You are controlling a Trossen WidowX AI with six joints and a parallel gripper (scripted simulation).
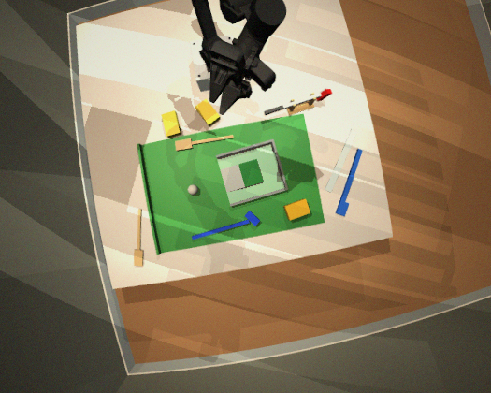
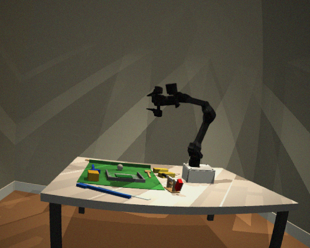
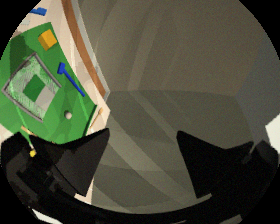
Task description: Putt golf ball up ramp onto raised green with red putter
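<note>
Right now my gripper tip is 420 mm above the red putter, 330 mm to the right of it and 130 mm past it. Round my gripper tip: white golf ball: 450 mm below, 190 mm to the right, 120 mm ahead; then wooden rack: 450 mm below, 340 mm to the left, 130 mm behind; then orange block: 450 mm below, 300 mm ahead, 210 mm to the left.
</note>
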